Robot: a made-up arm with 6 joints. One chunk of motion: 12 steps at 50 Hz.
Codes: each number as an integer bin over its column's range. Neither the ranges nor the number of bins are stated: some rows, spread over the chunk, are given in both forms.
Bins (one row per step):
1: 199 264 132 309 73 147
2: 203 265 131 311 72 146
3: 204 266 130 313 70 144
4: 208 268 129 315 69 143
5: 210 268 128 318 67 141
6: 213 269 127 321 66 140
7: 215 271 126 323 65 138
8: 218 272 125 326 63 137
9: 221 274 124 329 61 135
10: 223 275 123 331 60 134
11: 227 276 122 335 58 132
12: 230 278 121 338 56 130
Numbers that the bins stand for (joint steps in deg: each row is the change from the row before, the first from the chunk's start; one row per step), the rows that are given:
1: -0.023 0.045 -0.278 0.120 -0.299 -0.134
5: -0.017 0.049 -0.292 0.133 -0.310 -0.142
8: -0.012 0.054 -0.302 0.145 -0.318 -0.148
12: -0.005 0.061 -0.316 0.163 -0.332 -0.157
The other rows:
2: -0.021 0.046 -0.281 0.123 -0.301 -0.136
3: -0.020 0.047 -0.285 0.126 -0.304 -0.138
4: -0.018 0.049 -0.288 0.128 -0.306 -0.140
6: -0.015 0.051 -0.295 0.137 -0.312 -0.144
7: -0.014 0.053 -0.299 0.140 -0.314 -0.146
9: -0.010 0.056 -0.306 0.149 -0.322 -0.150
10: -0.009 0.058 -0.309 0.152 -0.324 -0.152
11: -0.007 0.059 -0.313 0.158 -0.328 -0.154

